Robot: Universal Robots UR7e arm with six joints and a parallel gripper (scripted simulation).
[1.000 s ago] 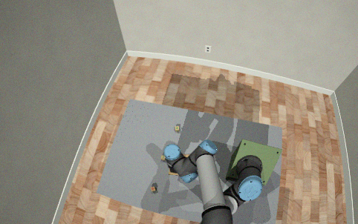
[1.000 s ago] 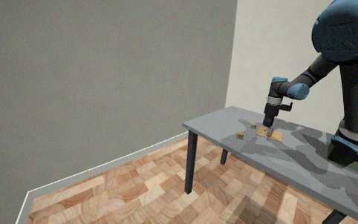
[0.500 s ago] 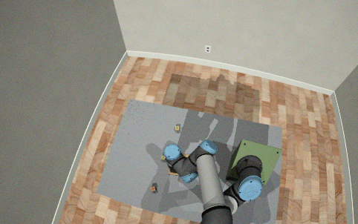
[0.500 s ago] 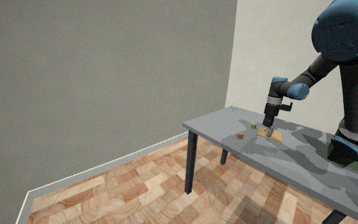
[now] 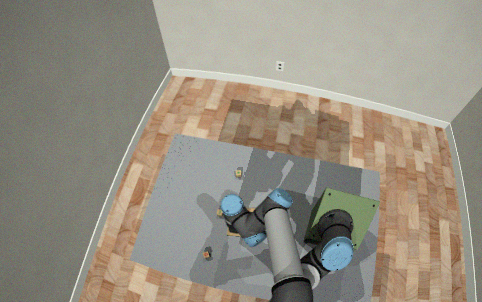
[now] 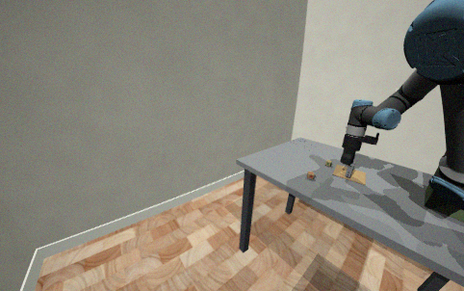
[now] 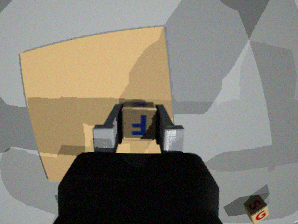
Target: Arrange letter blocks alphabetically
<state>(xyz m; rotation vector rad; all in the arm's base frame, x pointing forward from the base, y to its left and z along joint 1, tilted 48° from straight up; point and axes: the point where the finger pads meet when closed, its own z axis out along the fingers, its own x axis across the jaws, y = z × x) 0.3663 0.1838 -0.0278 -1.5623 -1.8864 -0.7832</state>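
Now: the mat 40 mm to the right of my hand, 20 mm below it and 10 mm ahead of it. From my hand the other things lie so: block: 120 mm ahead, 40 mm to the right, 10 mm below.
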